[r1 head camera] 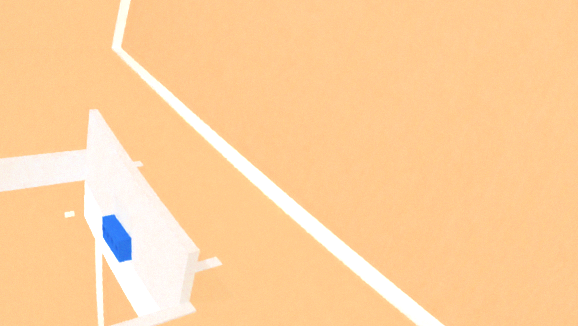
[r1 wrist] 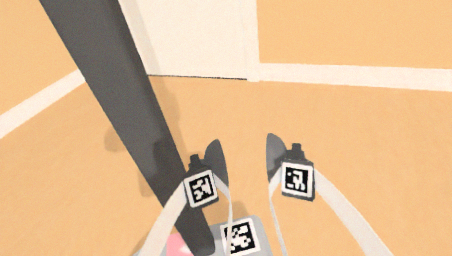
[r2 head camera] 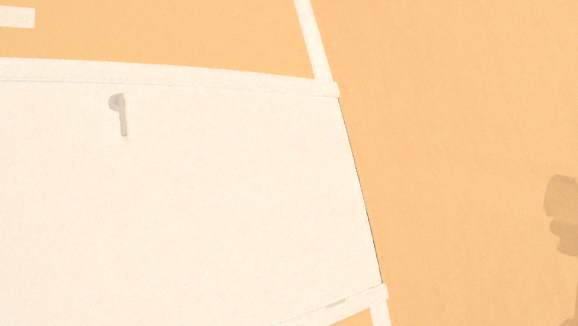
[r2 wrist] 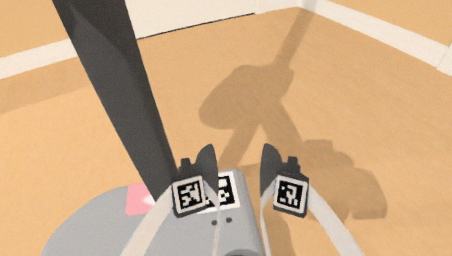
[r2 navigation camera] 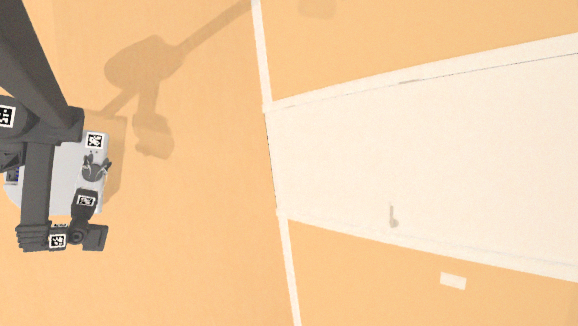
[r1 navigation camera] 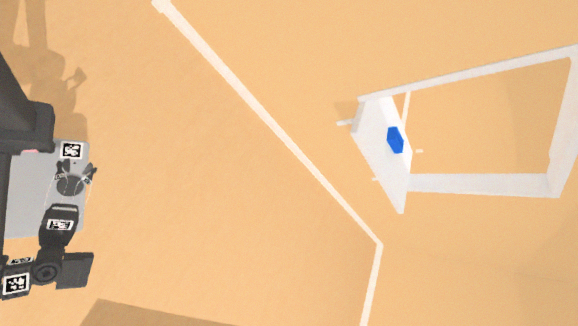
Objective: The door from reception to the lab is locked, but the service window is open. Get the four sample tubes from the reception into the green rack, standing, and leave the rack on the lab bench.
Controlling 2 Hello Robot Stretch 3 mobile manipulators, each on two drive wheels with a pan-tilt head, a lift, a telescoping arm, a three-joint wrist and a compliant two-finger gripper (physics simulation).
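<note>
The service window's white frame (r1 head camera: 40, 171) (r1 navigation camera: 480, 183) stands in the wall. Its white ledge (r1 head camera: 155, 265) (r1 navigation camera: 375, 140) holds a blue block (r1 head camera: 117, 238) (r1 navigation camera: 395, 140), which has small dark holes in the r1 head view. A white door (r1 wrist: 200, 35) (r2 head camera: 200, 200) (r2 navigation camera: 425, 150) (r2 wrist: 190, 15) is closed where its edge shows; which door it is I cannot tell. My r1 gripper (r1 navigation camera: 76, 167) (r1 wrist: 246, 159) is open and empty above its base. My r2 gripper (r2 navigation camera: 98, 161) (r2 wrist: 238, 167) is open and empty above its base. The tubes, green rack and lab bench do not show.
White baseboards (r1 head camera: 280, 196) (r1 navigation camera: 270, 120) (r1 wrist: 350, 76) (r2 navigation camera: 292, 270) mark the walls' feet. The r1 mast (r1 wrist: 120, 95) and r2 mast (r2 wrist: 110, 90) stand close beside their grippers. Each grey base (r1 navigation camera: 30, 195) (r2 wrist: 100, 225) lies below. A small white wall plate (r2 navigation camera: 453, 280) is near the door.
</note>
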